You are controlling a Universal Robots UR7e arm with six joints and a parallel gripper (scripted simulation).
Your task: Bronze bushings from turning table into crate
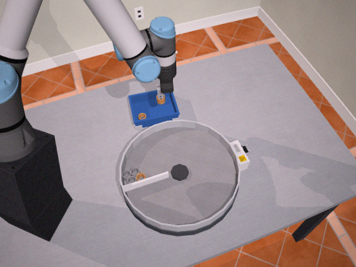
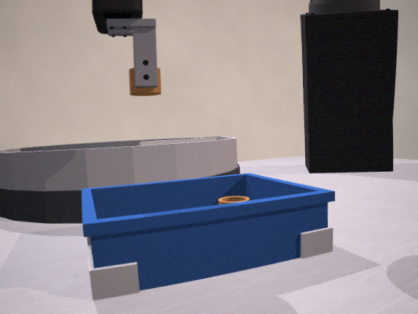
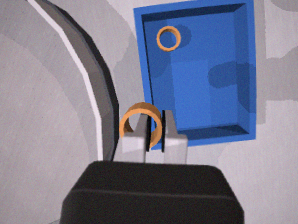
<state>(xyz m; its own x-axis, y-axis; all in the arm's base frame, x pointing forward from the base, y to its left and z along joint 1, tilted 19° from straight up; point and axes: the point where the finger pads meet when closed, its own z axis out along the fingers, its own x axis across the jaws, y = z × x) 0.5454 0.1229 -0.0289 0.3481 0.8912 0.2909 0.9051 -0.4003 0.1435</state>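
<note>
Right now the blue crate is 140 mm below my hand, 60 mm to the left of it and 10 mm behind it. Round my hand: turning table: 270 mm to the right, 110 mm below, 60 mm behind.
</note>
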